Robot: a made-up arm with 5 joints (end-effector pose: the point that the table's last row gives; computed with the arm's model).
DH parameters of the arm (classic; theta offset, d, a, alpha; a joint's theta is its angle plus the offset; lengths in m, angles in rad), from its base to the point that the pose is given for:
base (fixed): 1.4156 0 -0.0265 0
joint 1: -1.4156 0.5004 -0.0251 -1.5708
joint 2: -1.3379 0 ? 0
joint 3: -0.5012 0 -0.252 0
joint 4: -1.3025 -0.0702 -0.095 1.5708
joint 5: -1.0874 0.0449 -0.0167 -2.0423
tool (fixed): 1.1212 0.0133 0 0
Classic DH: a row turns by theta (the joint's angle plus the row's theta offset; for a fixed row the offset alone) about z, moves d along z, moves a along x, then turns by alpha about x.
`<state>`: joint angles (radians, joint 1 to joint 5).
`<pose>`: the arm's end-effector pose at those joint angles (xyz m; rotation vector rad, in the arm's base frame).
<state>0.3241 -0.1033 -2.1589 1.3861 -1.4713</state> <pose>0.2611 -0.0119 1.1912 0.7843 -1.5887 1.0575</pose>
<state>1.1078 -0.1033 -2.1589 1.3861 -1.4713</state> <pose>0.1737 0.1712 1.1912 1.4653 -1.2862 1.5943</pose>
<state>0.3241 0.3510 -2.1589 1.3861 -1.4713</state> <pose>0.5214 0.0756 0.9978 0.8467 -1.1353 0.9177</pose>
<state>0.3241 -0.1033 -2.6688 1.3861 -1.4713</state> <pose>0.1238 -0.0580 1.2692 0.6640 -2.1036 1.1884</pose>
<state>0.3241 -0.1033 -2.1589 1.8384 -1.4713</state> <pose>0.2671 -0.0099 1.1540 0.8465 -1.1372 0.9183</pose>
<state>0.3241 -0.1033 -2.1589 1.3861 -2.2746</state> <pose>0.2698 -0.0243 1.1964 0.7042 -1.1436 1.9110</pose>
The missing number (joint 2, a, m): 0.4558
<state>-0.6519 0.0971 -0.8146 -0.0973 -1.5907</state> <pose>0.2791 -0.3346 0.8202 0.0088 -1.5640 0.4185</pose>
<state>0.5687 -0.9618 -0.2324 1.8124 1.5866</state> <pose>0.0268 -0.0869 0.7146 -1.2162 -1.0117 -1.2693</pose>
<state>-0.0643 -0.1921 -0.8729 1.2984 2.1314</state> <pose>0.3301 -0.1265 0.8324 -1.7353 -0.6804 -2.4396</pose>
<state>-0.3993 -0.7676 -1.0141 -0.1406 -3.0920</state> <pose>-0.0675 -0.0978 1.1130 -0.9688 -0.6963 2.0423</pose>
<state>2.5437 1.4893 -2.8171 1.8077 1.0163</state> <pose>-0.5982 0.4476 0.3524 0.4056 -1.0850 0.7903</pose>
